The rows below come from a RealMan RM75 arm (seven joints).
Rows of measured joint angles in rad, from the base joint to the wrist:
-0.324, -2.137, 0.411, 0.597, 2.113, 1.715, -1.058
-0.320, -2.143, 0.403, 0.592, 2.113, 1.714, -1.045
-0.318, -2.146, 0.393, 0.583, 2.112, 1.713, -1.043
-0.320, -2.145, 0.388, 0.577, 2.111, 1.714, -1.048
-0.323, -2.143, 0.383, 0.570, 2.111, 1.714, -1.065
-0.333, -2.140, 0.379, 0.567, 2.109, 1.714, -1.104
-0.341, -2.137, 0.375, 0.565, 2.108, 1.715, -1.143
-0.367, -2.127, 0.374, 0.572, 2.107, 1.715, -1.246
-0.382, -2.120, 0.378, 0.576, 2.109, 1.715, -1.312
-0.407, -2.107, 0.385, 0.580, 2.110, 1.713, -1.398
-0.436, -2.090, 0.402, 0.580, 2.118, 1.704, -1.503
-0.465, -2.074, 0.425, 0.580, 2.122, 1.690, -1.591
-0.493, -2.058, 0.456, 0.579, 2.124, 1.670, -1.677
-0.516, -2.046, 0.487, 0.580, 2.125, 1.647, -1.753
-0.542, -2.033, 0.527, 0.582, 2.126, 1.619, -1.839
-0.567, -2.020, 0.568, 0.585, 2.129, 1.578, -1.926
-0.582, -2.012, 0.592, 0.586, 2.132, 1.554, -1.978
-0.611, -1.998, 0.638, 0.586, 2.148, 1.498, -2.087
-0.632, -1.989, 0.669, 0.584, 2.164, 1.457, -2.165
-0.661, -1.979, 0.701, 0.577, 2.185, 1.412, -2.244
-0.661, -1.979, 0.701, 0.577, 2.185, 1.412, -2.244
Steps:
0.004, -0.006, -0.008, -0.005, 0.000, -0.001, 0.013
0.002, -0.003, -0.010, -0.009, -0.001, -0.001, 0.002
-0.002, 0.001, -0.005, -0.006, -0.001, 0.001, -0.005
-0.003, 0.002, -0.005, -0.007, 0.000, 0.000, -0.017
-0.010, 0.003, -0.004, -0.003, -0.002, 0.000, -0.039
-0.008, 0.003, -0.004, -0.002, -0.001, 0.001, -0.039
-0.026, 0.010, -0.001, 0.007, -0.001, 0.000, -0.103
-0.015, 0.007, 0.004, 0.004, 0.002, 0.000, -0.066
-0.025, 0.013, 0.007, 0.004, 0.001, -0.002, -0.086
-0.029, 0.017, 0.017, 0.000, 0.008, -0.009, -0.105
-0.029, 0.016, 0.023, 0.000, 0.004, -0.014, -0.088
-0.028, 0.016, 0.031, -0.001, 0.002, -0.020, -0.086
-0.023, 0.012, 0.031, 0.001, 0.001, -0.023, -0.076
-0.026, 0.013, 0.040, 0.002, 0.001, -0.028, -0.086
-0.025, 0.013, 0.041, 0.003, 0.003, -0.041, -0.087
-0.015, 0.008, 0.024, 0.001, 0.003, -0.024, -0.052
-0.029, 0.014, 0.046, 0.000, 0.016, -0.056, -0.109
-0.021, 0.009, 0.031, -0.002, 0.016, -0.041, -0.078
-0.029, 0.010, 0.032, -0.007, 0.021, -0.045, -0.079
0.000, 0.000, 0.000, 0.000, 0.000, 0.000, 0.000

